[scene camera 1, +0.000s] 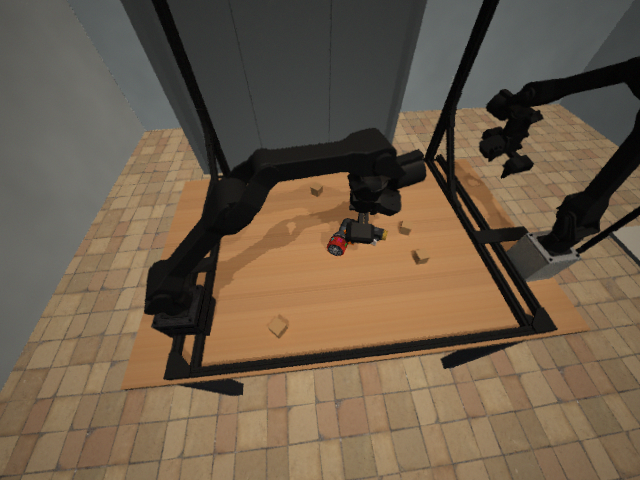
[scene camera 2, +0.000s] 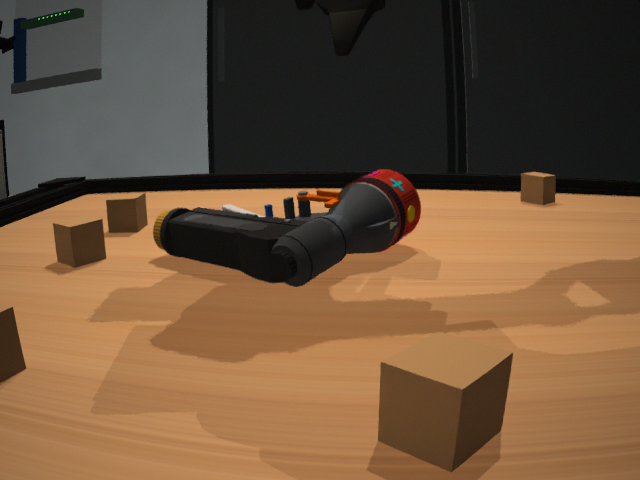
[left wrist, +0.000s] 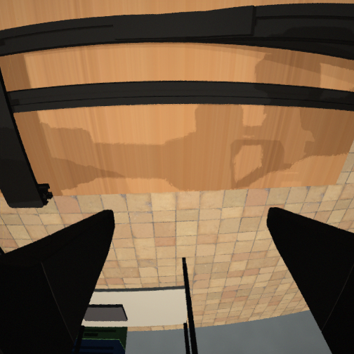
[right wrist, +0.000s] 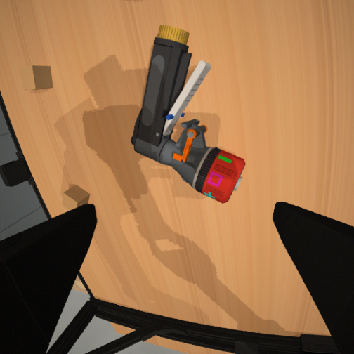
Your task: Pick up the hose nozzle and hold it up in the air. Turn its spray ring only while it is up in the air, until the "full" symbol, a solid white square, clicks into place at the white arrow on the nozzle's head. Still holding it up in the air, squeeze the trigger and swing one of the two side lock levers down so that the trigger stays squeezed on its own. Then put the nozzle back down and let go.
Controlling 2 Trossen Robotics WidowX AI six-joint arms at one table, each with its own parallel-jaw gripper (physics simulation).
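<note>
The hose nozzle lies on its side on the table. Its red spray ring shows a yellow dot nearest the white arrow; the white square does not show. The pale trigger stands out from the handle, with an orange lock lever near the head. My right gripper is open and empty above the nozzle, hiding part of it in scene camera 1. My left gripper is open and empty, beyond the table's right side.
Small wooden cubes lie around the nozzle: one behind it, two to its right, and one at the front left. A black frame runs along the table's edge, with posts rising at the back.
</note>
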